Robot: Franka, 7 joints.
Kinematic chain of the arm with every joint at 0, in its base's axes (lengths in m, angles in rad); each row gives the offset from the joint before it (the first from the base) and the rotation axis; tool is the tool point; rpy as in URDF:
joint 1: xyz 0 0 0.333 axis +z
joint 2: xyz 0 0 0 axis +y
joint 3: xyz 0 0 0.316 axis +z
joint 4: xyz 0.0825 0 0 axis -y
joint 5: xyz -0.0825 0 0.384 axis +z
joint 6: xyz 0 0 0 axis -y
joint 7: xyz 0.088 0 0 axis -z
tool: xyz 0 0 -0.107 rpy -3.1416 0 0
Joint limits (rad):
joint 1: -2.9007..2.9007
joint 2: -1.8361..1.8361
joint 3: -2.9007..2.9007
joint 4: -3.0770..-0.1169
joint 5: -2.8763..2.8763
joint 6: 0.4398..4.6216
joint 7: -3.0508..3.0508
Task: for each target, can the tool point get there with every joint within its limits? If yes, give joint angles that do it. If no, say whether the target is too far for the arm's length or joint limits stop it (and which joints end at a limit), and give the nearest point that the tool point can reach.
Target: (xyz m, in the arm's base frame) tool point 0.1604 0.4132 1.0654
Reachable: yes | joints -1.6791 -0.7430 0.6068 -0.4153 -2.0682 2.3841 0.7920
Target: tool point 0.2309 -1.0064 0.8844
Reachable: no: too far | nearest point 0.1692 -0.7376 0.7371 | short by 0.313 m
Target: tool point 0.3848 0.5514 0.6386
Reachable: yes | joints -1.1418 -1.1411 1.3742 -1.4815 1.9090 2.6055 -0.5766
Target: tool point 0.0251 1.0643 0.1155
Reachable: no: too far | nearest point 0.0198 0.8403 0.1613 | short by 0.229 m
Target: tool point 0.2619 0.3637 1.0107
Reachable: yes | joints 2.3963 0.1331 -1.7496 -0.8734 -2.2713 2.8765 1.7227
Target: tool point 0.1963 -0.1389 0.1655
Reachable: yes | joints -2.3447 1.3194 0.5465 -2.8202 1.2256 1.2083 0.2974
